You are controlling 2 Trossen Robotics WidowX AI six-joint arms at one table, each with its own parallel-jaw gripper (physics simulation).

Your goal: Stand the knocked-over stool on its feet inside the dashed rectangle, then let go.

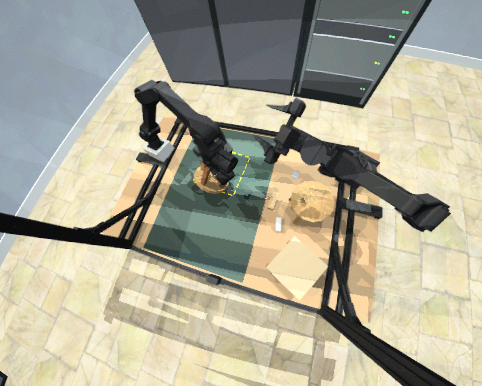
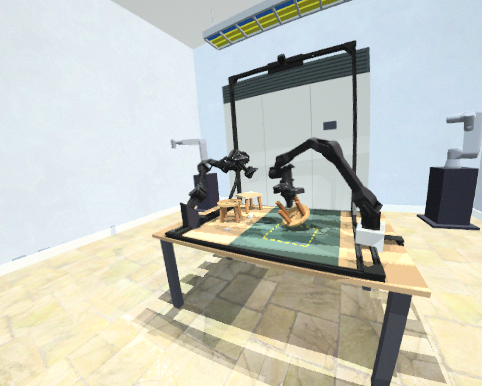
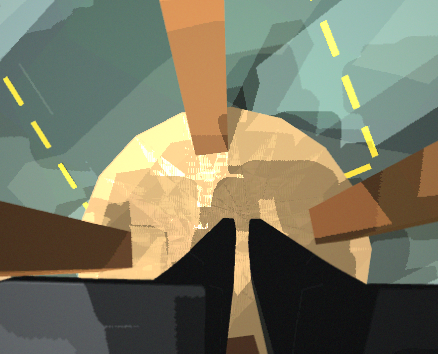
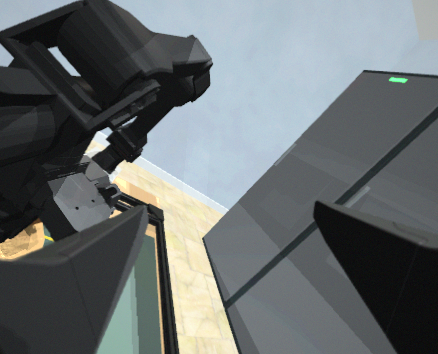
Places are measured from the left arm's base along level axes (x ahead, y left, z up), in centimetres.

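Where they show: left gripper, fingertip midpoint: (image 1: 216, 170) (image 2: 289, 206) (image 3: 240, 230) (image 4: 3, 238); right gripper, fingertip midpoint: (image 1: 259, 120) (image 2: 252, 163) (image 4: 231, 210); left arm's base, origin of the base link: (image 1: 155, 144) (image 2: 371, 225) (image 4: 104, 163); right arm's base, origin of the base link: (image 2: 189, 207).
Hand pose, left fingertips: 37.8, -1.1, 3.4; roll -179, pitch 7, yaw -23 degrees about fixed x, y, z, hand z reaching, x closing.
Observation:
Things, the pixels of their top centre, and the offset from my left fingertips, as dx, dy, dz. Level surfaces: height alone.
- green mat, its level: dz -12.0
- round stool, middle of its top: (image 1: 312, 200) (image 2: 229, 201) +39.7, +4.6, +0.0
- square-topped stool, middle of its top: (image 1: 297, 267) (image 2: 248, 194) +43.3, -19.9, -0.1
The wooden stool (image 1: 210, 186) (image 2: 298, 219) (image 3: 270, 147) has a round pale seat and brown legs. It hangs tilted, legs pointing up and sideways, just above the green mat (image 1: 201, 237) at the left edge of the dashed yellow rectangle (image 1: 241, 177) (image 2: 285, 241) (image 3: 351, 92). My left gripper (image 1: 219, 173) (image 2: 290, 203) (image 3: 240, 230) is shut on one of its legs, reaching down from above. My right gripper (image 1: 271, 125) (image 2: 249, 170) (image 4: 231, 210) is open and empty, raised high over the table's far side and facing the cabinets.
A round stool (image 1: 312, 201) (image 2: 229, 203) and a square-topped stool (image 1: 297, 268) (image 2: 249, 196) stand upright on the bare wood. Small blocks (image 1: 278, 224) lie near them. A black frame (image 1: 333, 249) borders the table. Dark cabinets (image 1: 262, 42) stand behind it.

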